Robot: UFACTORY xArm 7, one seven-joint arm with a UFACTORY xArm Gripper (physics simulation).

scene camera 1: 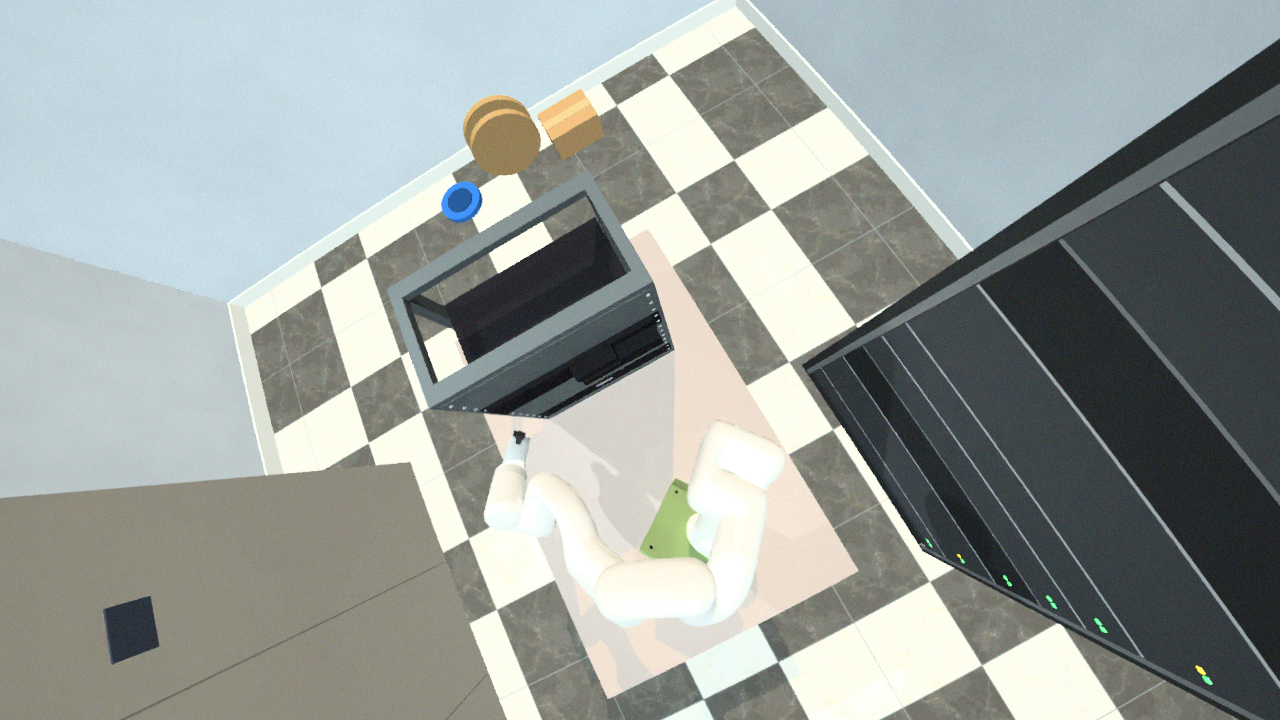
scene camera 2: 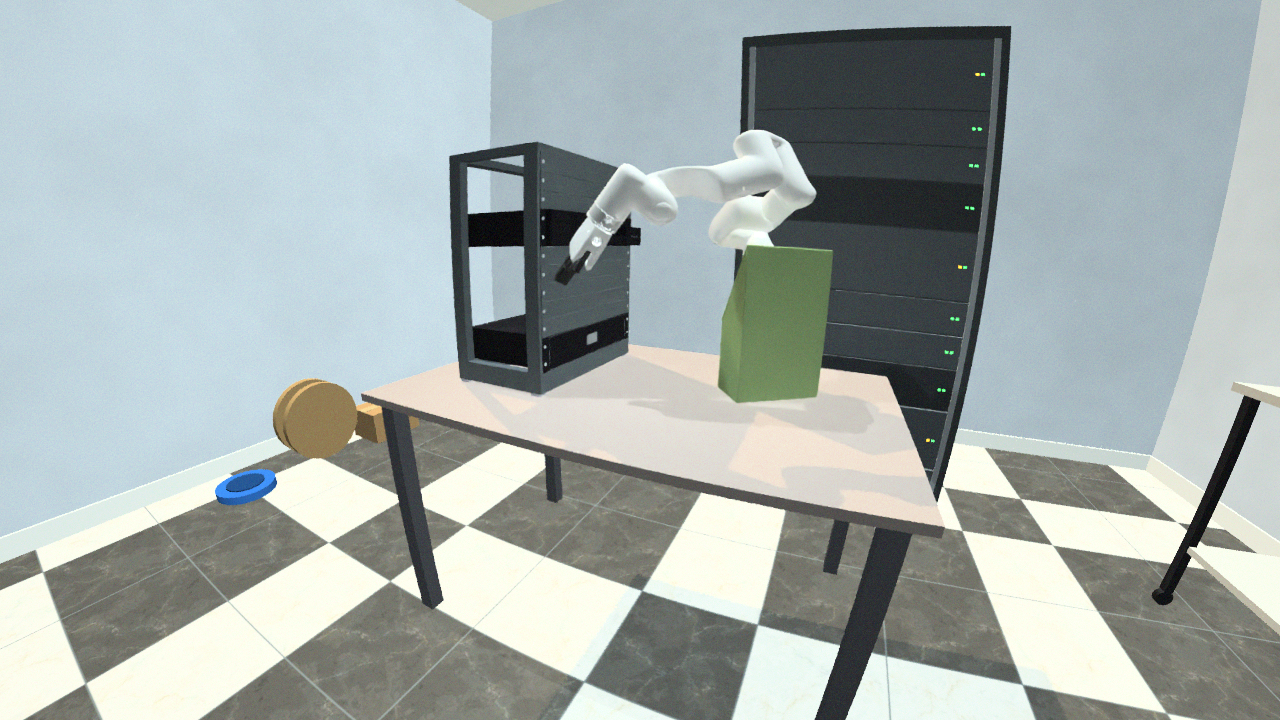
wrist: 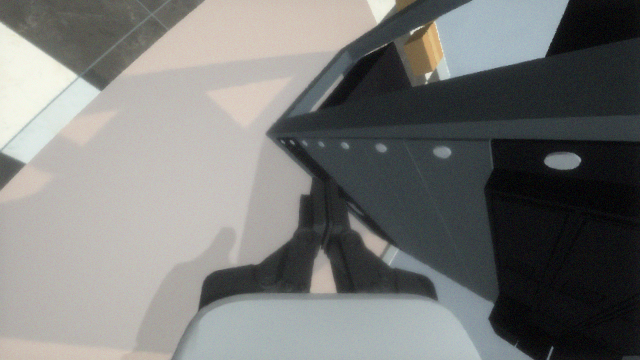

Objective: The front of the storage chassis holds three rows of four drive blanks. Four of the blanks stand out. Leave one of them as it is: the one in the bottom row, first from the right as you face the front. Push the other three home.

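Places are measured from the arm's base along level axes (x up, y ahead, z left), in centimetres.
Pixels of known places: gripper, fingertip midpoint: (scene camera 1: 519, 433) (scene camera 2: 560, 281) (wrist: 320, 192); arm's base, link origin: (scene camera 1: 710, 536) (scene camera 2: 780, 290).
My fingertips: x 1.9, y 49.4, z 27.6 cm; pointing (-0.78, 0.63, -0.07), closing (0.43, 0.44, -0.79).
For each thing: its top centre in the pictures, then the offset to it from my fingertips. "*": a spot on its surface instead. Level surfaces: height alone.
- dark blank, top centre: (wrist: 610, 334) (scene camera 1: 585, 346) dz -30.6, dx +16.6, dy +3.0 cm
- black unit with a pale label, surface spot: (scene camera 2: 590, 338) * dz -24.0, dx -18.6, dy +2.8 cm
- table, surface height: dx -29.3 cm
The black storage chassis (scene camera 1: 537, 286) (scene camera 2: 496, 229) (wrist: 565, 250) sits in the upper part of a grey open-sided rack (scene camera 1: 541, 335) (scene camera 2: 533, 277) (wrist: 450, 97). In scene camera 1, a dark blank (scene camera 1: 595, 362) stands out from the front. In scene camera 2, a black end (scene camera 2: 633, 236) sticks out past the rack's far edge. The rows and single blanks are too dark to tell apart, and the arm hides part of the front in scene camera 2. My gripper (scene camera 1: 519, 436) (scene camera 2: 564, 271) (wrist: 320, 192) is shut and empty, in front of the rack's near side, lower than the chassis.
A black unit with a pale label (scene camera 2: 590, 338) sits low in the rack. The rack stands on the table (scene camera 1: 805, 546) (scene camera 2: 671, 438). The arm rises from a green pedestal (scene camera 1: 666, 528) (scene camera 2: 778, 326). A tall server cabinet (scene camera 1: 1029, 358) (scene camera 2: 877, 223) stands beyond the table.
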